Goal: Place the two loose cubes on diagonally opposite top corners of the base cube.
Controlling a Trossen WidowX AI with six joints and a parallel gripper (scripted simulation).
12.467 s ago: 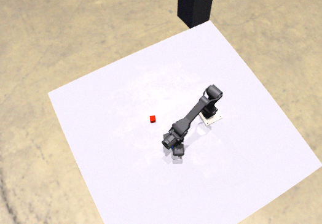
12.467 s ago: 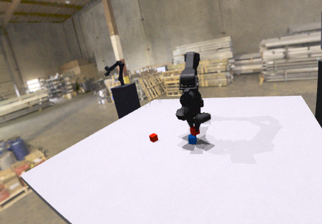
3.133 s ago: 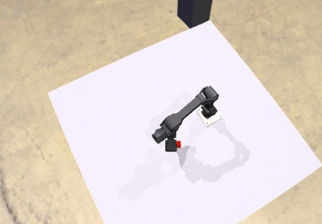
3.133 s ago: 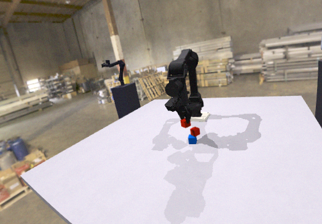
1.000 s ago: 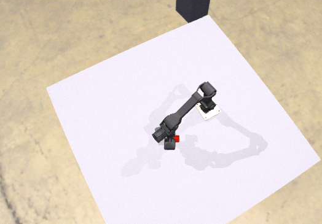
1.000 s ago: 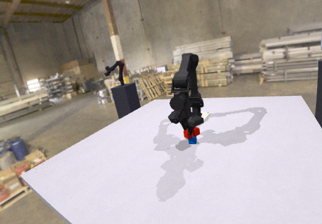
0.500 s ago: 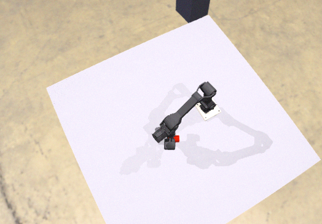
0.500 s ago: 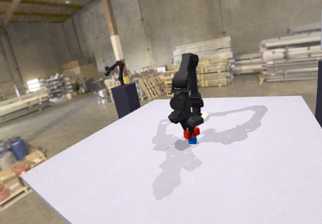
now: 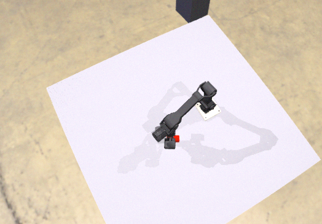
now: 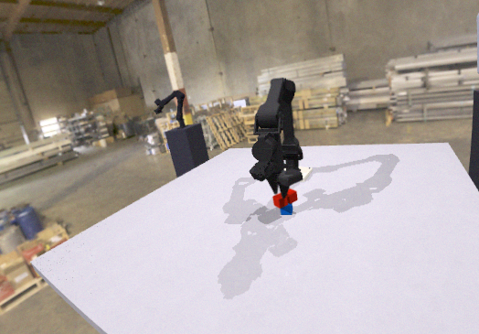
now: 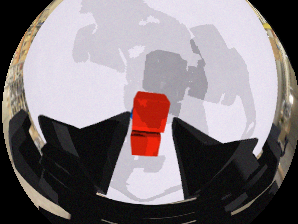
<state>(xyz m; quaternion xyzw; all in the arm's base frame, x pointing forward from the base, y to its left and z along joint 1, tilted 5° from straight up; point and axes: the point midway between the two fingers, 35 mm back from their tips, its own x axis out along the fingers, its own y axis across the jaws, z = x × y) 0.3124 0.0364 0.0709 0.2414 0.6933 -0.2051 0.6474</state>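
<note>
My gripper tip is now 20 mm above the red cube. Also, from my gripper tip: blue base cube: 10 mm behind, 10 mm to the left, 50 mm below.
</note>
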